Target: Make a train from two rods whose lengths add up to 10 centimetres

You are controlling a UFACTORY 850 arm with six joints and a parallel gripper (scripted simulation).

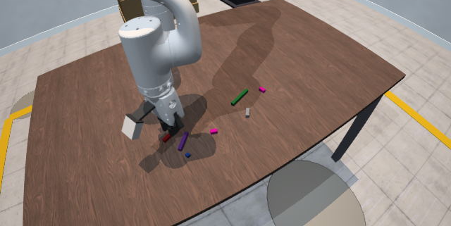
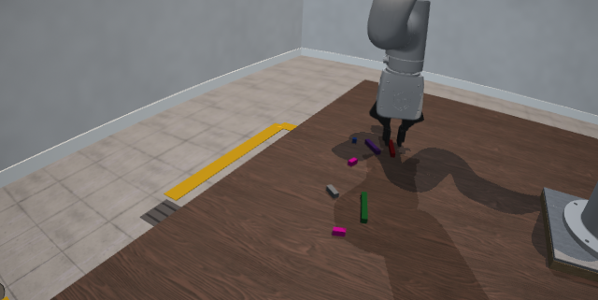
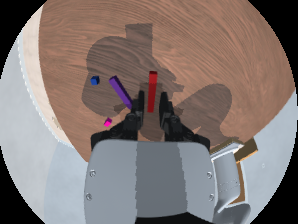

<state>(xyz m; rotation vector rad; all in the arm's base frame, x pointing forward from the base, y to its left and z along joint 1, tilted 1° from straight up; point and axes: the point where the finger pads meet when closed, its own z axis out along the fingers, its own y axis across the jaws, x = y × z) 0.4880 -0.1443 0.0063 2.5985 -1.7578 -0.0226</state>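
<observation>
The red rod is 3 cm below my hand. Round my hand: grey rod 23 cm to the left, 5 cm ahead, 3 cm below; then purple rod 4 cm ahead, 3 cm below, 2 cm to the left; then small blue rod 9 cm ahead, 3 cm below, 1 cm to the left.
</observation>
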